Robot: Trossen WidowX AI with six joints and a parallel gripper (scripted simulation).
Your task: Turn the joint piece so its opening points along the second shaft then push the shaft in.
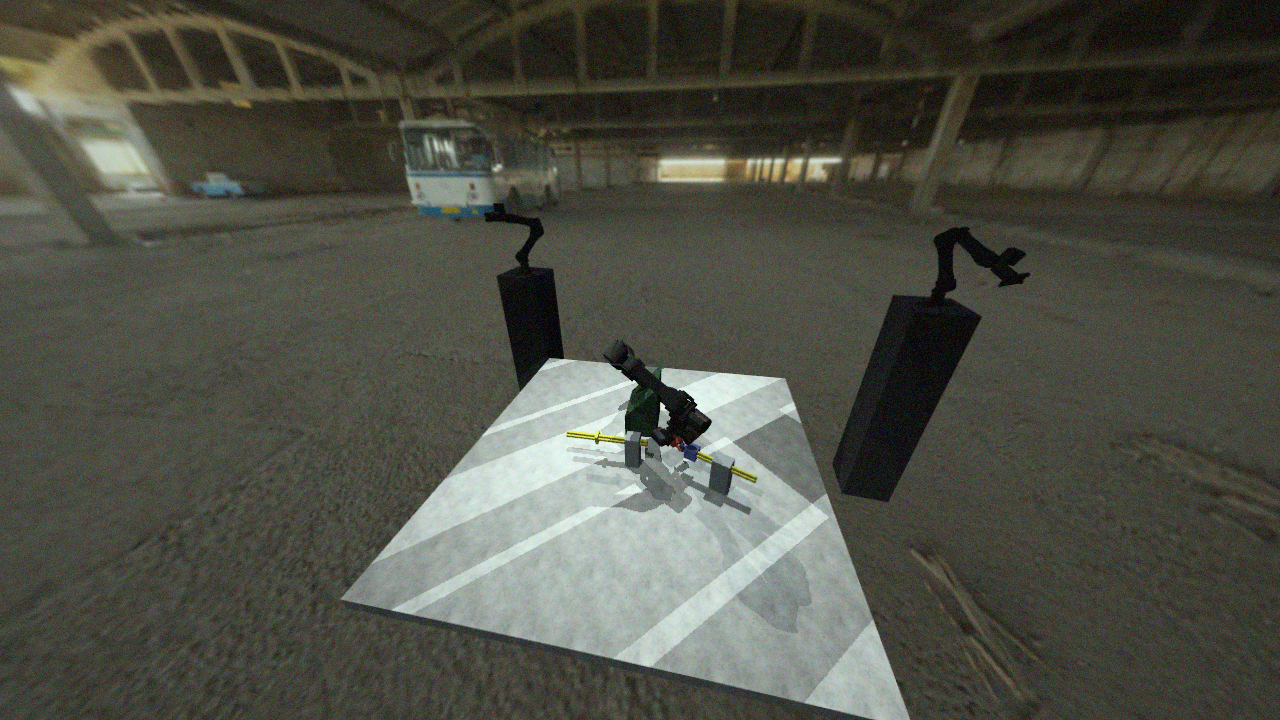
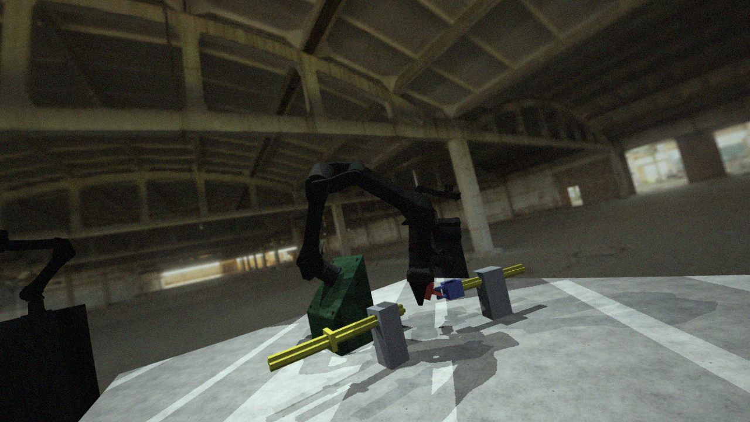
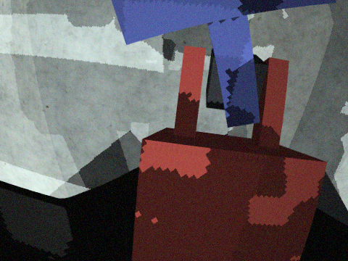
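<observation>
My gripper tip is 1 cm short of the red joint piece, 2 cm to the right of it and 3 cm below it.
</observation>
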